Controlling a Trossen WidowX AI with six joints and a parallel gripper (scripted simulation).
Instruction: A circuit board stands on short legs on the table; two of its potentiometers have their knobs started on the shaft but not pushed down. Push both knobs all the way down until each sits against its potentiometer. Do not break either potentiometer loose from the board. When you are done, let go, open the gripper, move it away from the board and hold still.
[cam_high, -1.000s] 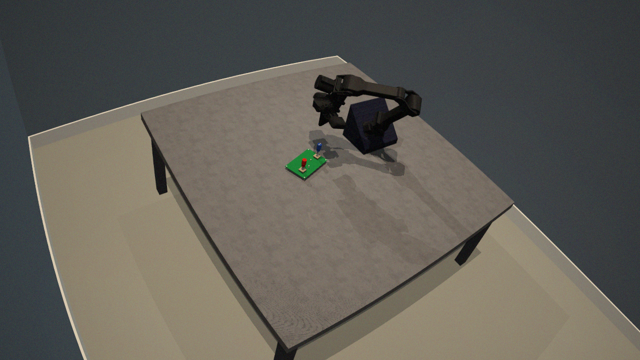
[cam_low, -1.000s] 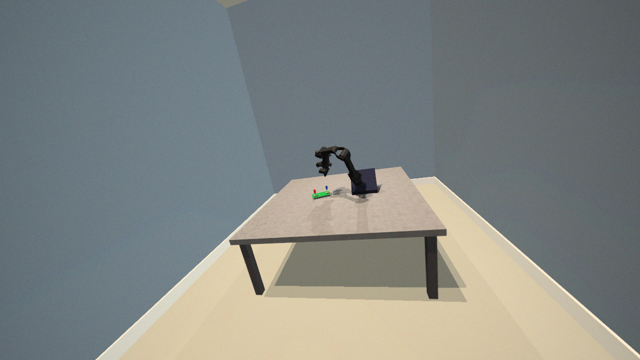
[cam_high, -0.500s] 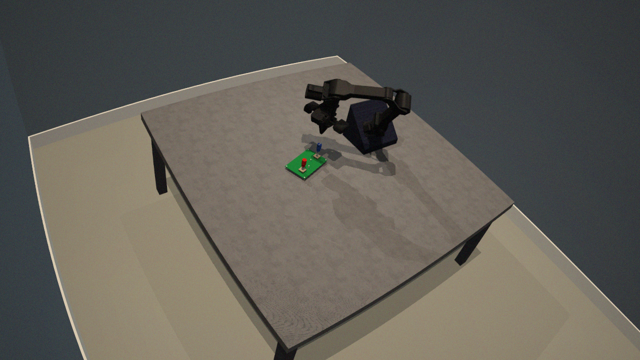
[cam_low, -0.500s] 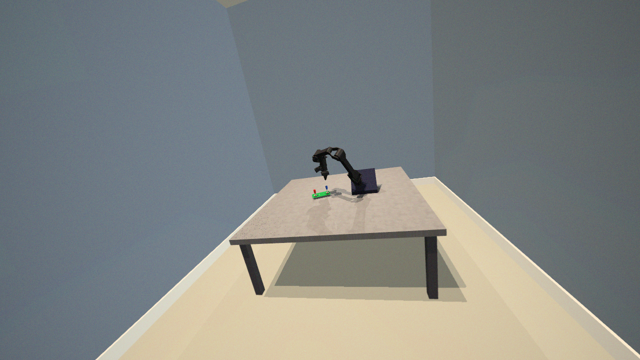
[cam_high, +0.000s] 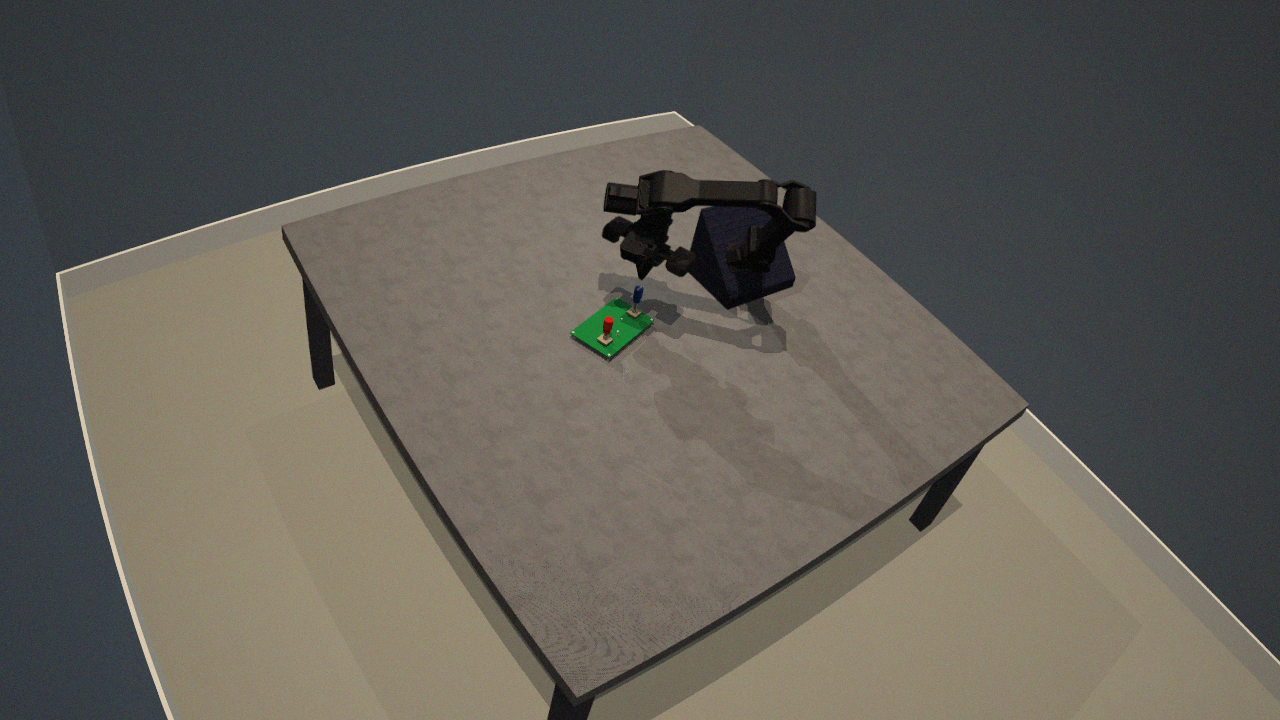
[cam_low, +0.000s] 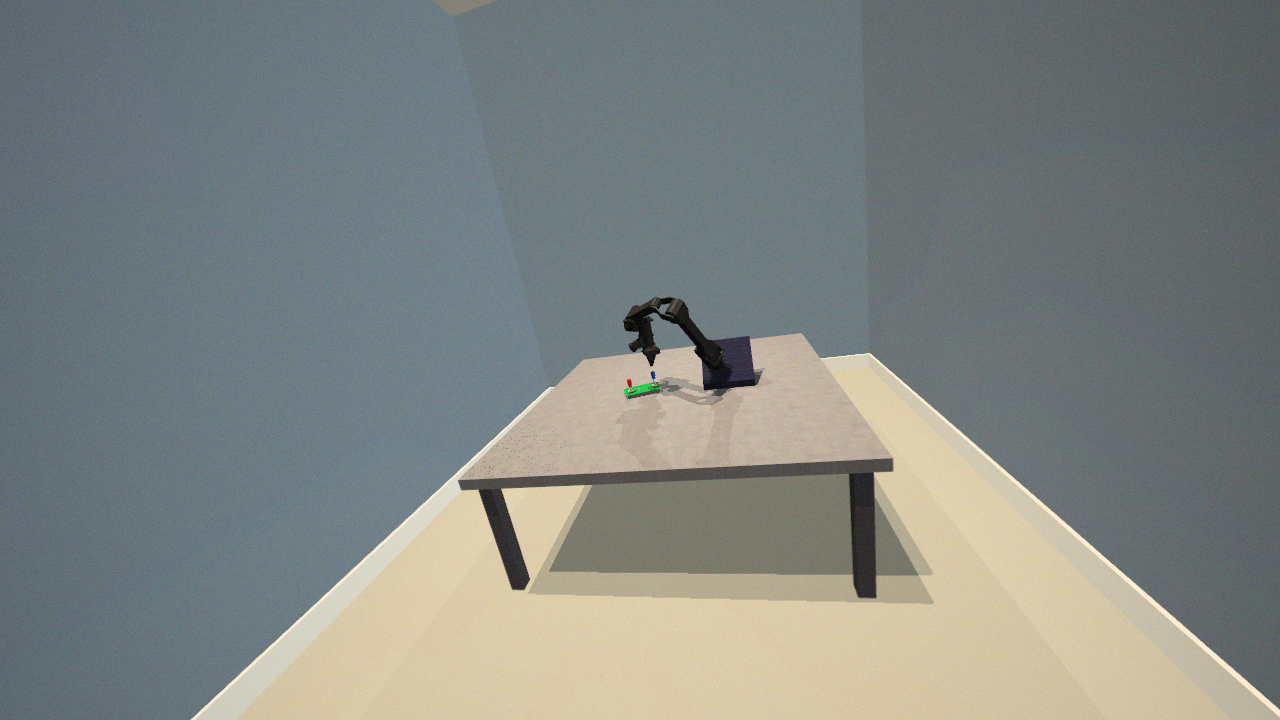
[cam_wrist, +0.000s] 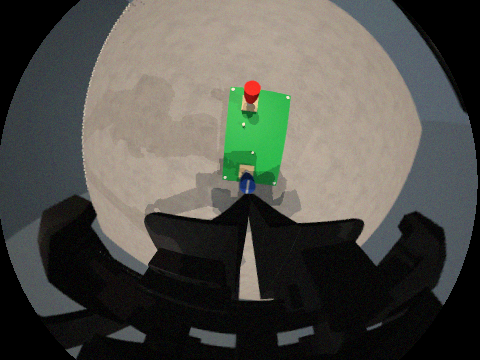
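Now: the blue knob 40 mm below my gripper tip. Also, from my gripper tip: red knob (100 mm ahead, 60 mm to the left, 60 mm below).
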